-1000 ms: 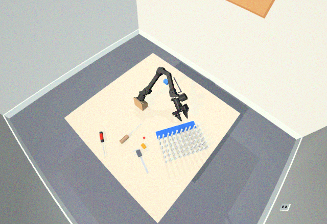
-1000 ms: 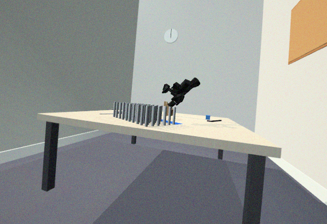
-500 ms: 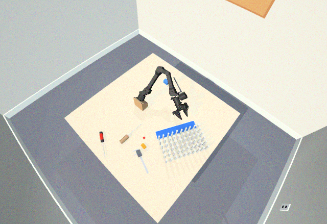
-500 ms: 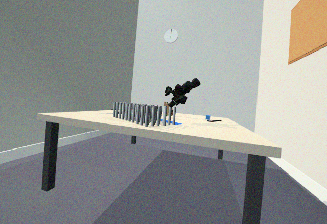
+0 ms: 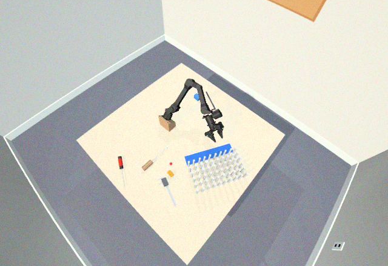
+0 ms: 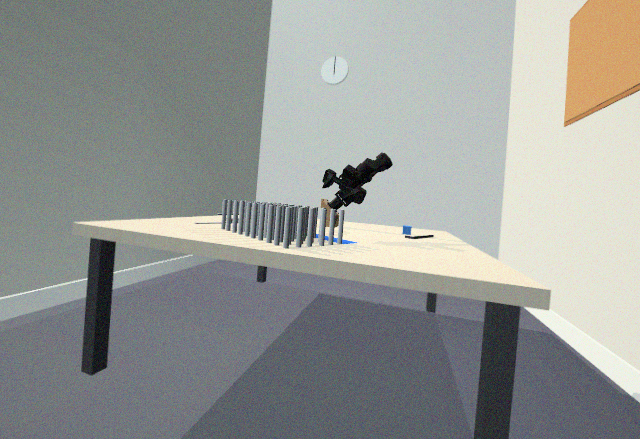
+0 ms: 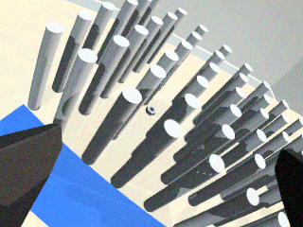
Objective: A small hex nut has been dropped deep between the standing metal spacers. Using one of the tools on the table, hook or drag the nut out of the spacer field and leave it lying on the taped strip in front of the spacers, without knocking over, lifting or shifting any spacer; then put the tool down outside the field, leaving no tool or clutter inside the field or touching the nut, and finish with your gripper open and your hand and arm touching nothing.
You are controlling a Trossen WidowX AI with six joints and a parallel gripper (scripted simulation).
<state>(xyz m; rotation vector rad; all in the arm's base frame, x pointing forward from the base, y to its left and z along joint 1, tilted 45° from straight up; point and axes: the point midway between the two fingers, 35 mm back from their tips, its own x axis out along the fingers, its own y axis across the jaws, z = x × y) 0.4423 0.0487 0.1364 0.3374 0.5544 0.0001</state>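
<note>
Now: the wooden-handled pick 38 cm to the right of my gripper tip, 30 cm behind it and 15 cm below it. From my gripper tip the other things lie so: hex nut (18 cm ahead, 16 cm below, 8 cm to the right); red piece (35 cm to the right, 18 cm behind, 16 cm below); blue taped strip (17 cm below, 8 cm to the right, 1 cm behind).
</note>
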